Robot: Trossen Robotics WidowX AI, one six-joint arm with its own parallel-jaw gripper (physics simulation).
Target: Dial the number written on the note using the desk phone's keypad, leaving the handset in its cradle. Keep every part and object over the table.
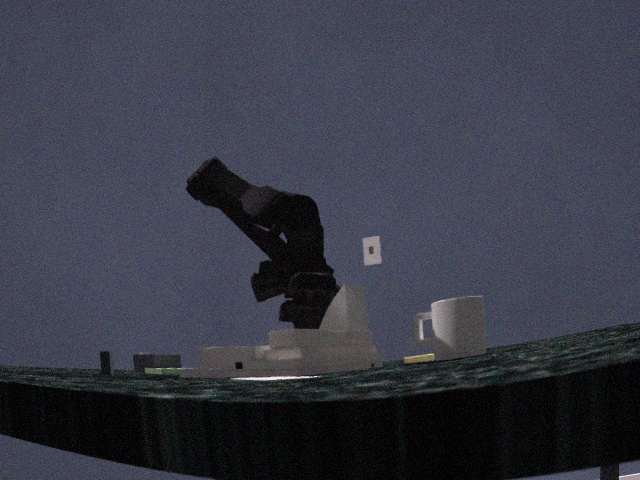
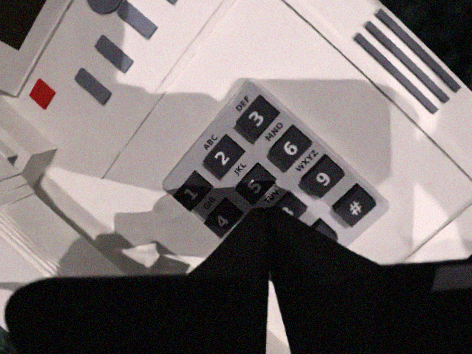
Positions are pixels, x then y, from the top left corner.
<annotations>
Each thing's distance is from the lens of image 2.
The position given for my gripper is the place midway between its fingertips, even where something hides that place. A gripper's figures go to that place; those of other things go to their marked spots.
my gripper (image 2: pixel 264 220): 11 cm
desk phone (image 2: pixel 105 105): 13 cm
grey keypad (image 2: pixel 256 151): 11 cm
</annotations>
